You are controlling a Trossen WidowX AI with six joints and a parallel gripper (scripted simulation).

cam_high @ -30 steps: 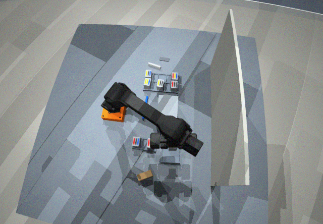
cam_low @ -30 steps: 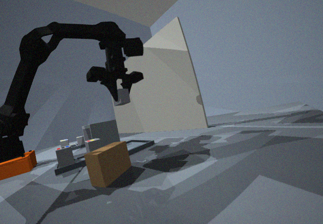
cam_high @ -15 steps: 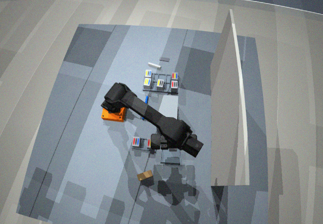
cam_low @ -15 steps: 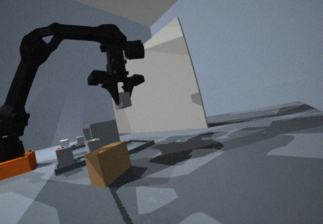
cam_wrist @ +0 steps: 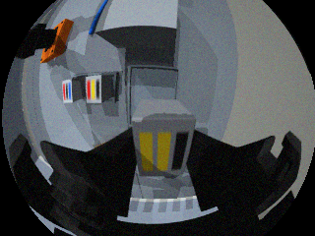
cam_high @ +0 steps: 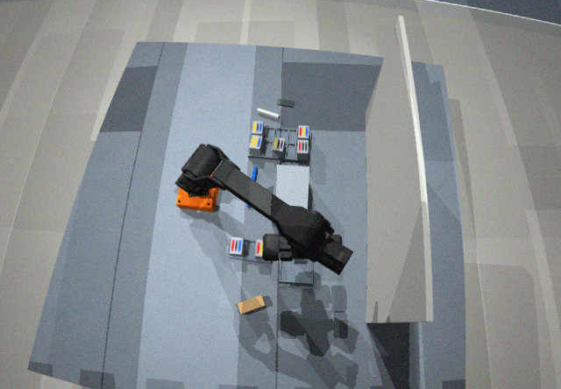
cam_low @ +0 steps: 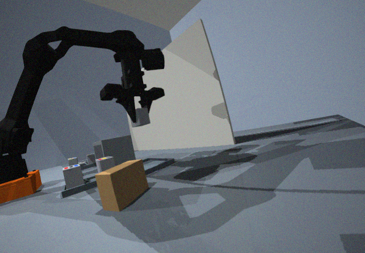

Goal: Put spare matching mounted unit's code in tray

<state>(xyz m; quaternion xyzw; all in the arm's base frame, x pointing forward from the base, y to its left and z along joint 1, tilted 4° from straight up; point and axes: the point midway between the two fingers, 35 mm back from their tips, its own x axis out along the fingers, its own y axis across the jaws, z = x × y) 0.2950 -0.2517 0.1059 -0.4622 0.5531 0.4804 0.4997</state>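
Right now my gripper tip is 12 cm above the tray, 1 cm to the right of it and 1 cm past it. Round my gripper tip: tan cardboard block 14 cm behind, 11 cm to the right, 10 cm below; then mounted unit 20 cm to the left, 8 cm below; then spare 2 cm above.
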